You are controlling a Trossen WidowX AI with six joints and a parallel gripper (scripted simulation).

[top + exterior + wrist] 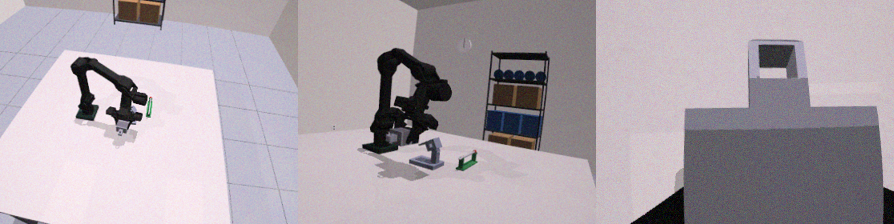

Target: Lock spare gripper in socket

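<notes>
Right now the grey mount is 3 cm ahead of my gripper tip, 15 cm to the left of it and 6 cm below it. Round my gripper tip: spare gripper: 2 cm above; green cradle: 16 cm ahead, 24 cm to the left, 9 cm below.
</notes>
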